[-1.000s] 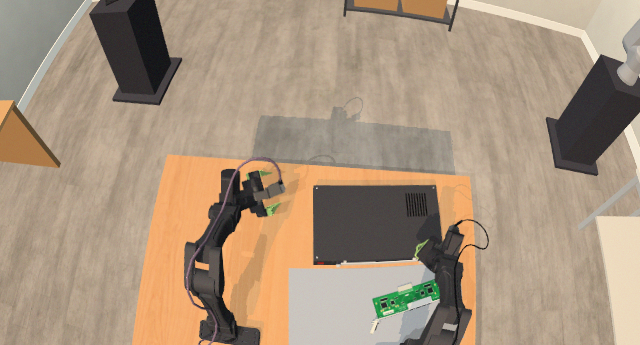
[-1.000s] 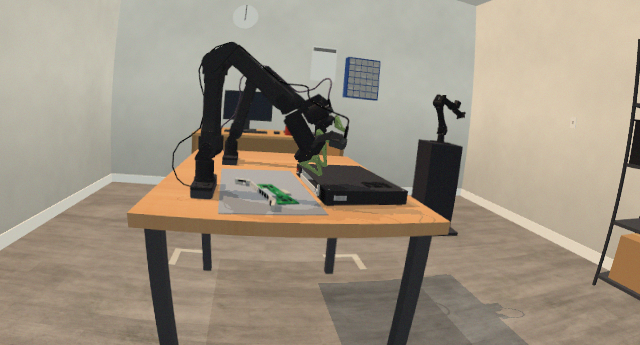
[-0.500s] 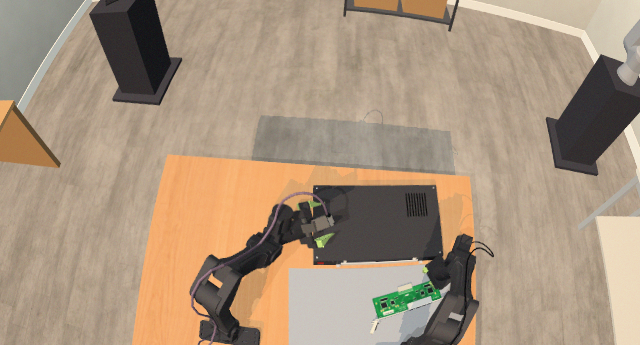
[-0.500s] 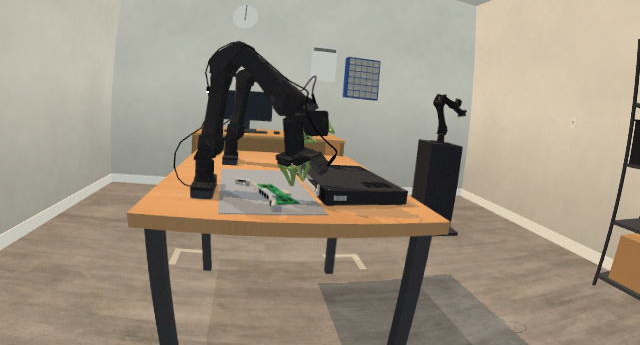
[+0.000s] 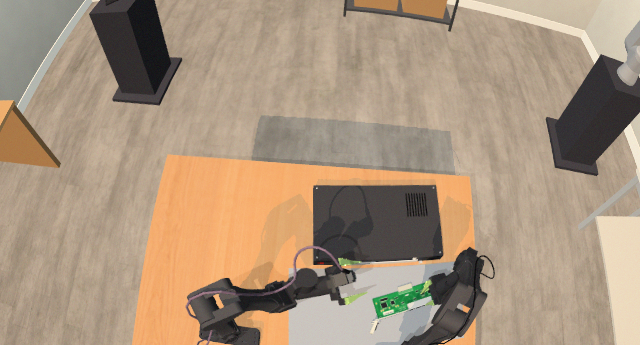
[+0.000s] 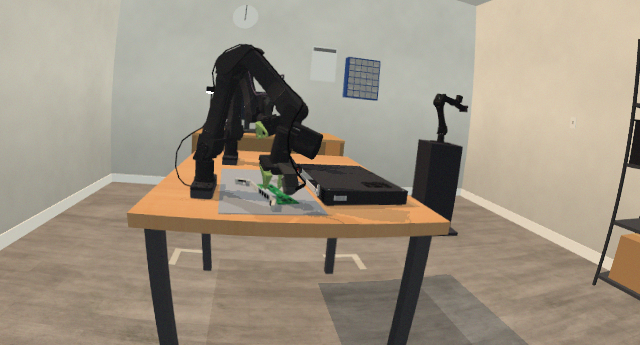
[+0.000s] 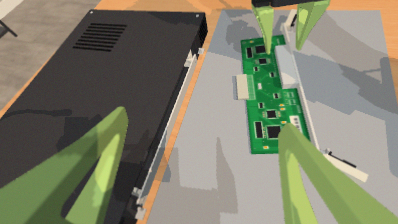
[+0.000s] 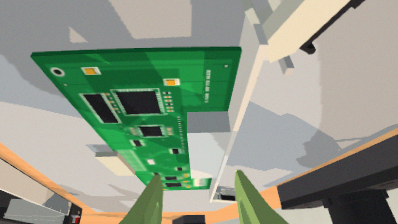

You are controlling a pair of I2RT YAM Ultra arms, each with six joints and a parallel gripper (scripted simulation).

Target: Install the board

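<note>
The grey mat is 4 cm behind my right hand, 14 cm to the left of it and 5 cm below it. Also, from my right hand: black enclosure 23 cm ahead, 19 cm to the left, 1 cm below.
</note>
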